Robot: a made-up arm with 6 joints. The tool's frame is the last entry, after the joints. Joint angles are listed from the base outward. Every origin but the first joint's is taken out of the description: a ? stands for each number. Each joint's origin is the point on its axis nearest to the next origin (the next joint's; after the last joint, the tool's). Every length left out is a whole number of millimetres.
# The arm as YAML. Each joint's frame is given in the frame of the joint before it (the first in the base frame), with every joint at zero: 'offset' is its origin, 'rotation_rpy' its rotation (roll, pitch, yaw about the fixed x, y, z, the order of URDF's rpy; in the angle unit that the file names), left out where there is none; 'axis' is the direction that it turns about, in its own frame. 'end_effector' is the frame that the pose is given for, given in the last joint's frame.
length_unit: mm
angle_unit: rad
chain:
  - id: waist
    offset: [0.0, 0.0, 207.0]
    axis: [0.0, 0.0, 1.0]
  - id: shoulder
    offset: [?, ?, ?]
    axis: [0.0, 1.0, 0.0]
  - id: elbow
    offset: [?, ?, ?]
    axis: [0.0, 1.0, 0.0]
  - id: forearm
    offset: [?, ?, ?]
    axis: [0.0, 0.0, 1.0]
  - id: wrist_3
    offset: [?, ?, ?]
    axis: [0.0, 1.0, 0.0]
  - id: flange
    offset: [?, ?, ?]
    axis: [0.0, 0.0, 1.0]
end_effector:
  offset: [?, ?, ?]
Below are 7 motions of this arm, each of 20 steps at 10 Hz.
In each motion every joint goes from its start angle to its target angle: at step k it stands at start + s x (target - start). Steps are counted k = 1, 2, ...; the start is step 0. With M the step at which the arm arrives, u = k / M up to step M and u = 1 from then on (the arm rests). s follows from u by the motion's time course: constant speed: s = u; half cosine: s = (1 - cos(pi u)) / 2; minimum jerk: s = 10 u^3 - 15 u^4 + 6 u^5.
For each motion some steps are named. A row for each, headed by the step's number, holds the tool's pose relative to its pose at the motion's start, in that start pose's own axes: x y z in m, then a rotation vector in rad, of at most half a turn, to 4 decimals.
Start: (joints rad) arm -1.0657 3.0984 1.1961 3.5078 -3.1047 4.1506
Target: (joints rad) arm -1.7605 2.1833 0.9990 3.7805 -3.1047 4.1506
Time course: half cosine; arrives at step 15
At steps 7, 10, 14, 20:
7: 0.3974 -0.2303 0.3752 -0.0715 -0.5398 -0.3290
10: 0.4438 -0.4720 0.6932 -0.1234 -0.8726 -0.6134
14: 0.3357 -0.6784 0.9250 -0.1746 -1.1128 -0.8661
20: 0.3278 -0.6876 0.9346 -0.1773 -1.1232 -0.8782

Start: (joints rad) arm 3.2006 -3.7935 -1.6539 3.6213 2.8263 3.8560
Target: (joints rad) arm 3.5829 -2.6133 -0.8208 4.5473 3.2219 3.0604
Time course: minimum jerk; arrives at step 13
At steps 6, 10, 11, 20:
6: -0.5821 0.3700 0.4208 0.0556 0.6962 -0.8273
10: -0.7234 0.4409 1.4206 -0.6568 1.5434 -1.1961
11: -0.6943 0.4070 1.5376 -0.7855 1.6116 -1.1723
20: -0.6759 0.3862 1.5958 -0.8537 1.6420 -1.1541

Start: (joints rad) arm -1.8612 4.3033 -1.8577 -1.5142 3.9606 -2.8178
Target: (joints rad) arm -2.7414 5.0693 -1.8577 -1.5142 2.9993 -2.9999
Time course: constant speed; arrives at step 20
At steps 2, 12, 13, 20:
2: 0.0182 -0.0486 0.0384 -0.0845 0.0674 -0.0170
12: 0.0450 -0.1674 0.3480 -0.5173 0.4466 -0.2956
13: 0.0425 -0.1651 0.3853 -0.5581 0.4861 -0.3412
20: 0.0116 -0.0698 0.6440 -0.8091 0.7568 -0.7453

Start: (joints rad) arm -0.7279 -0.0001 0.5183 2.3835 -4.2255 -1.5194
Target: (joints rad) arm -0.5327 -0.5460 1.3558 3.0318 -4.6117 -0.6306
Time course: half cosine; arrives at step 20
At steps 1, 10, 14, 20:
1: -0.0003 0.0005 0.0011 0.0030 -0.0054 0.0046
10: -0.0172 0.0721 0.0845 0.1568 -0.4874 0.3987
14: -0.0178 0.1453 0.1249 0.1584 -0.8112 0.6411
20: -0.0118 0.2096 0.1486 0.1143 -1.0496 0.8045

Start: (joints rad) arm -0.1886 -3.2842 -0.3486 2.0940 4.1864 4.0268
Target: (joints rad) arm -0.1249 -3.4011 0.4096 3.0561 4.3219 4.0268
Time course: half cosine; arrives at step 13
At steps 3, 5, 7, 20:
3: 0.0391 0.0476 0.0238 -0.0219 0.0655 -0.1164
5: 0.1063 0.1115 0.0670 -0.0473 0.1856 -0.2860
7: 0.1946 0.1698 0.1271 -0.0639 0.3575 -0.4654
20: 0.3672 0.2205 0.2536 -0.0556 0.7428 -0.7057

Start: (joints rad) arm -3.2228 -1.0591 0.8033 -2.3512 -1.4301 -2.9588
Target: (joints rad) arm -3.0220 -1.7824 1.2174 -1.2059 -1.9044 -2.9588
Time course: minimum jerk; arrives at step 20
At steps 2, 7, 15, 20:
2: 0.0031 0.0031 -0.0051 -0.0110 0.0040 0.0000
7: 0.0915 0.0752 -0.1430 -0.3021 0.1126 -0.0232
15: 0.4177 0.1458 -0.5372 -1.1057 0.4314 -0.3484
20: 0.4753 0.1376 -0.5914 -1.2204 0.4762 -0.4330

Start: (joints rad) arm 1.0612 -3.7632 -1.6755 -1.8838 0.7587 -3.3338
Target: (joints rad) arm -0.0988 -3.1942 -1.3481 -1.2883 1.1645 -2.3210
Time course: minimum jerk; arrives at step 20
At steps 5, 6, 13, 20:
5: -0.0864 -0.1353 0.0354 0.0860 -0.0948 0.0139
6: -0.1456 -0.2091 0.0509 0.1316 -0.1594 0.0236
13: -0.9497 -0.6841 -0.0999 0.2805 -1.1364 0.1583
20: -1.2310 -0.7191 -0.3248 0.1263 -1.6047 0.1910

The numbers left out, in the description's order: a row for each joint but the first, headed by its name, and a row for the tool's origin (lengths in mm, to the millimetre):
shoulder: 0.0 50.0 0.0
elbow: 0.0 0.0 673.0
forearm: 0.0 0.0 883.0
wrist_3: 0.0 0.0 0.0
flange: 0.0 0.0 75.0
tool: 0.0 0.0 0.0

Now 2 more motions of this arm.
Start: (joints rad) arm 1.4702 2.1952 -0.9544 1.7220 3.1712 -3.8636
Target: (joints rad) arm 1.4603 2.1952 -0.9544 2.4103 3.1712 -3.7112
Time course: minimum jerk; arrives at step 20
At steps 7, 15, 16, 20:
7: -0.0022 -0.0020 0.0000 -0.0054 -0.0018 -0.1252
15: -0.0081 -0.0076 0.0000 -0.0219 -0.0072 -0.4772
16: -0.0085 -0.0080 0.0000 -0.0231 -0.0076 -0.5014
20: -0.0090 -0.0085 0.0000 -0.0247 -0.0082 -0.5323

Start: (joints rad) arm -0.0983 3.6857 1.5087 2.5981 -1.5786 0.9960
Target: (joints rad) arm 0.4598 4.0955 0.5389 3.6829 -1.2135 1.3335
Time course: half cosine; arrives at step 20
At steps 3, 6, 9, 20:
3: 0.0419 0.0057 -0.0047 0.0669 -0.0437 0.0572
6: 0.1587 0.0313 -0.0122 0.2535 -0.1588 0.2211
9: 0.3212 0.0933 -0.0088 0.5208 -0.3073 0.4613
20: 0.6752 0.4031 0.0746 1.2639 -0.6255 1.0754

